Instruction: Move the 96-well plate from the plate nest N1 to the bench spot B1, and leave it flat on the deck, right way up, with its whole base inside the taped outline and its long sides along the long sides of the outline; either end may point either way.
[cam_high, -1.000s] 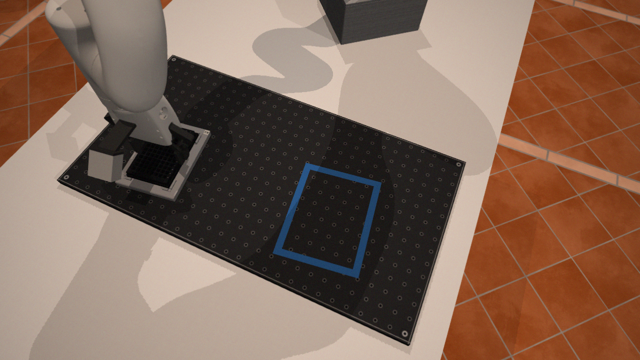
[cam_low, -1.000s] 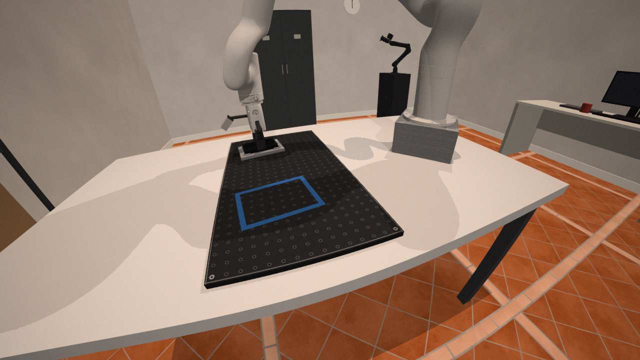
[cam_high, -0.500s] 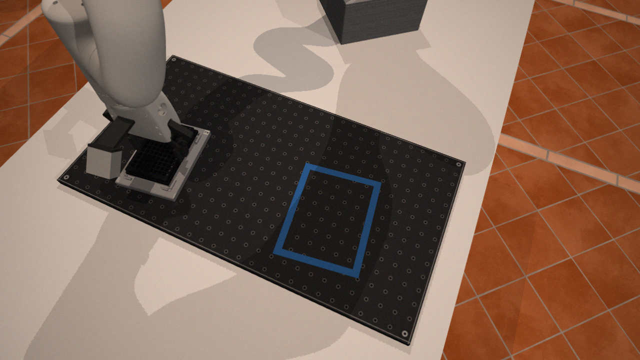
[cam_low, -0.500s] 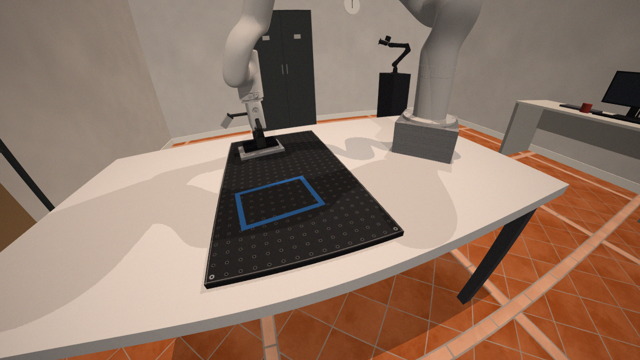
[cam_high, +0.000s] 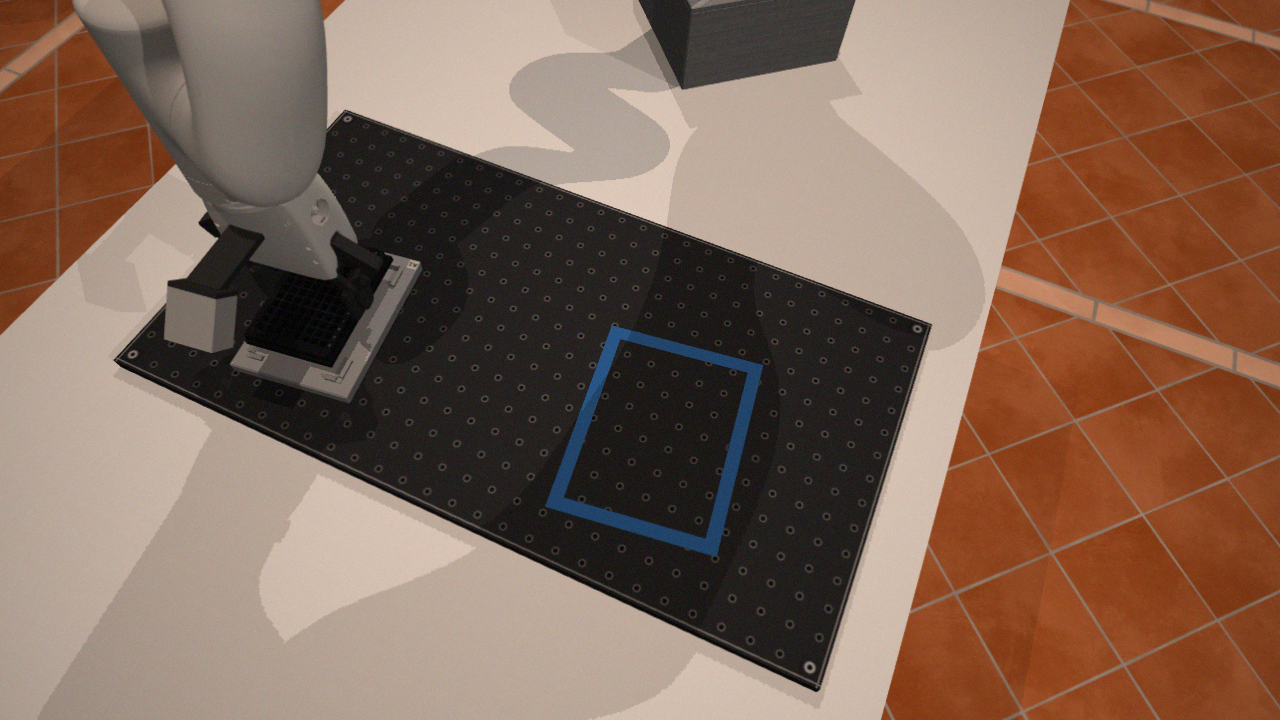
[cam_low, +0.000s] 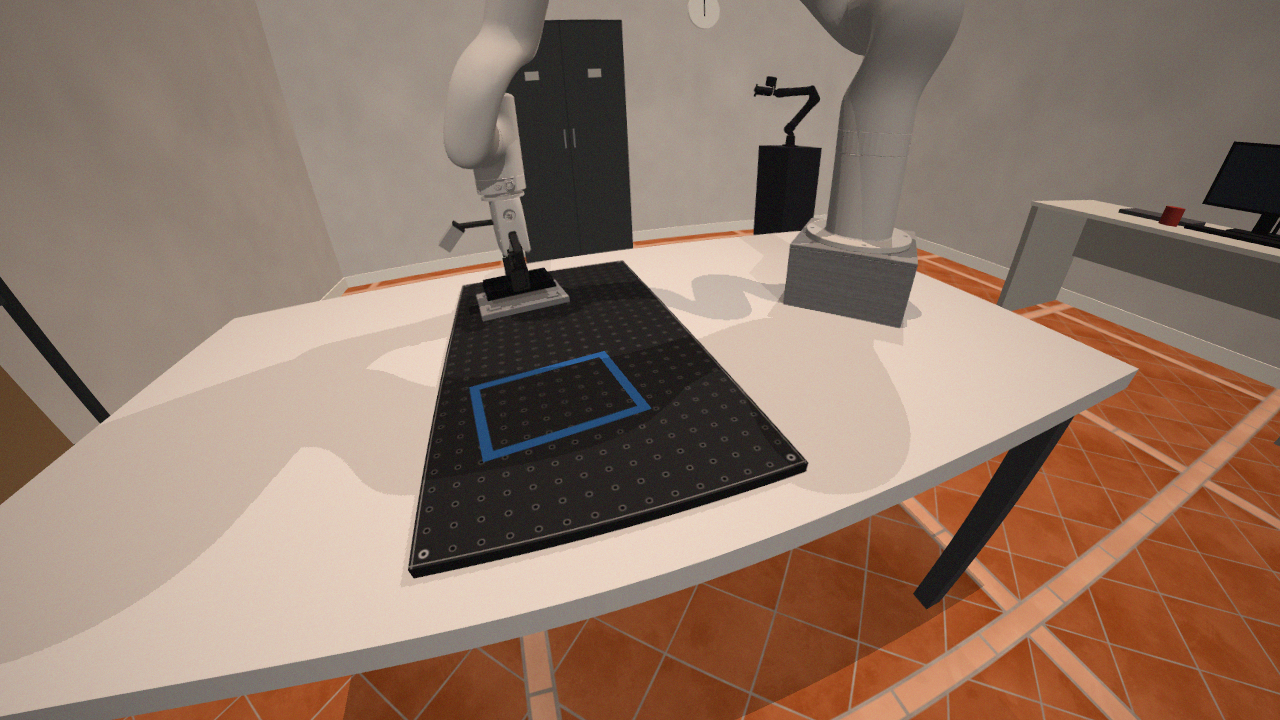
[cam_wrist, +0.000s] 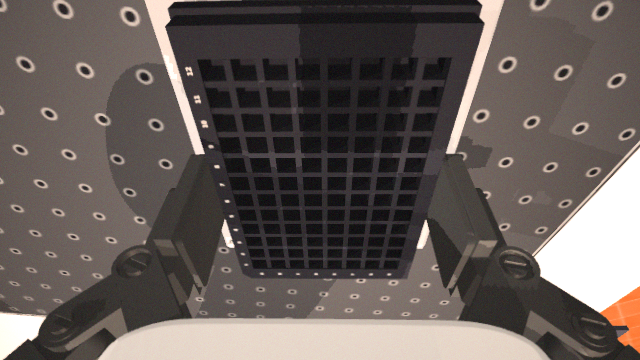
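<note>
The grey plate nest N1 is 40 mm below my hand. The rest, counted from my hand: black 96-well plate 10 mm below.
</note>
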